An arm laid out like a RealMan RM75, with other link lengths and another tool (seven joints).
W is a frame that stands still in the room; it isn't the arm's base.
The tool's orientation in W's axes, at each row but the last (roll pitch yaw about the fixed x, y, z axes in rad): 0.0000 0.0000 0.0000; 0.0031 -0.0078 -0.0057; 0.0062 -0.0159 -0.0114; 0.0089 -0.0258 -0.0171; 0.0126 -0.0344 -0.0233; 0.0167 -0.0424 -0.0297; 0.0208 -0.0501 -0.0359; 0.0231 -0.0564 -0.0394
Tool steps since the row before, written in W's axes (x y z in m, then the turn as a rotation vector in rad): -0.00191 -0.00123 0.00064 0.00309 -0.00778 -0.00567; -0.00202 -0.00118 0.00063 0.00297 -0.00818 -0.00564; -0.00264 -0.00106 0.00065 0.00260 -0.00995 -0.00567; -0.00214 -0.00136 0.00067 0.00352 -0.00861 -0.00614; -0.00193 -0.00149 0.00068 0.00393 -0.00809 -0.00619; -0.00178 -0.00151 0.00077 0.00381 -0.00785 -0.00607; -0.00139 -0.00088 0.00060 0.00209 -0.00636 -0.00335; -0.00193 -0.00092 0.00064 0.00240 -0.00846 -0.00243
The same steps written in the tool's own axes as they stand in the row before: -0.00191 -0.00123 0.00064 0.00309 -0.00778 -0.00567; -0.00201 -0.00119 0.00065 0.00297 -0.00818 -0.00564; -0.00262 -0.00109 0.00070 0.00262 -0.00995 -0.00565; -0.00210 -0.00139 0.00074 0.00351 -0.00860 -0.00616; -0.00187 -0.00153 0.00076 0.00390 -0.00808 -0.00623; -0.00170 -0.00155 0.00087 0.00378 -0.00784 -0.00611; -0.00133 -0.00092 0.00069 0.00215 -0.00635 -0.00333; -0.00185 -0.00098 0.00077 0.00259 -0.00842 -0.00239
